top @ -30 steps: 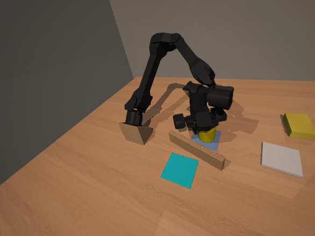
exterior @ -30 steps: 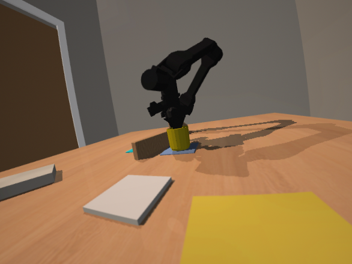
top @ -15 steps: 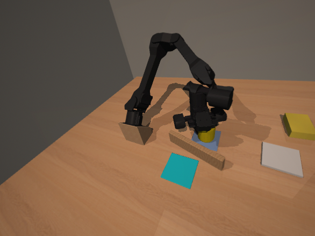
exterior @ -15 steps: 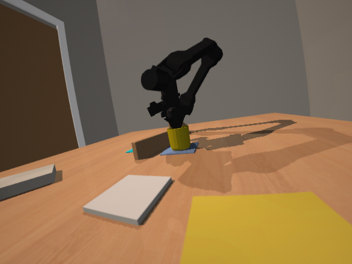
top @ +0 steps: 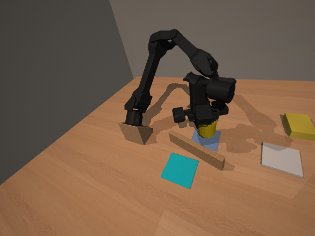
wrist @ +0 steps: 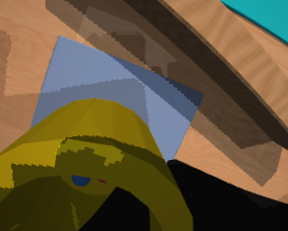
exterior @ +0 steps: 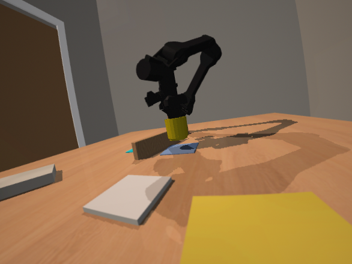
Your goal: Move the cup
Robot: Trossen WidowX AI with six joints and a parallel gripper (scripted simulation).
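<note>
My gripper tip is now 150 mm to the left of the teal pad, 80 mm above it and 40 mm past it. From my gripper tip the other things lie so: red marble (20 mm to the left, 20 mm below, 20 mm ahead); blue marble (30 mm ahead, 20 mm to the left, 20 mm below); yellow cup (20 mm ahead, 10 mm to the left).
</note>
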